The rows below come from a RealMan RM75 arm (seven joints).
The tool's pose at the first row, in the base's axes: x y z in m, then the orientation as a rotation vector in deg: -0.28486, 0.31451, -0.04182, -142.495, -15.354, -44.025
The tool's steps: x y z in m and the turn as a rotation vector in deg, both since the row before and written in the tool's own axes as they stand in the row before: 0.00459, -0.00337, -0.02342, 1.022, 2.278, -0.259; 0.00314, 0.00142, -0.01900, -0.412, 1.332, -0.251; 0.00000, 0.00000, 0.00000, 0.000, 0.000, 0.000; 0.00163, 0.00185, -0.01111, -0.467, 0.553, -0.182; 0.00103, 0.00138, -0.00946, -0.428, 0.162, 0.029; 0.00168, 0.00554, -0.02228, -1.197, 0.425, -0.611; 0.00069, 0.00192, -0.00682, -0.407, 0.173, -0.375; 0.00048, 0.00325, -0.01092, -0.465, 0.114, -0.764; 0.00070, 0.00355, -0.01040, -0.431, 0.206, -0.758; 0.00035, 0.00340, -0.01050, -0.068, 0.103, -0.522; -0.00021, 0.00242, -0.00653, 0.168, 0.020, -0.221; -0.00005, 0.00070, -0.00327, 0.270, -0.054, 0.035; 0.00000, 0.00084, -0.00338, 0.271, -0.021, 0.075; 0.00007, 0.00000, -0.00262, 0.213, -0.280, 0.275
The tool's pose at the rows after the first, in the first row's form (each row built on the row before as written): -0.29320, 0.30505, -0.02128, -140.511, -15.191, -46.575; -0.29962, 0.29350, -0.00720, -140.276, -14.869, -48.420; -0.29962, 0.29350, -0.00720, -140.276, -14.869, -48.420; -0.30345, 0.28593, 0.00039, -140.451, -14.724, -49.316; -0.30716, 0.27970, 0.00671, -140.764, -14.470, -49.640; -0.31584, 0.26321, 0.02022, -141.703, -14.633, -50.807; -0.31838, 0.25808, 0.02445, -142.019, -14.890, -51.309; -0.32292, 0.24976, 0.03079, -142.447, -15.637, -51.920; -0.32694, 0.24151, 0.03688, -142.791, -16.363, -52.630; -0.33137, 0.23340, 0.04292, -142.837, -16.967, -52.989; -0.33434, 0.22808, 0.04630, -142.689, -17.307, -53.040; -0.33596, 0.22586, 0.04820, -142.470, -17.386, -52.860; -0.33754, 0.22345, 0.05015, -142.230, -17.403, -52.704; -0.33894, 0.22214, 0.05193, -142.166, -17.230, -52.174
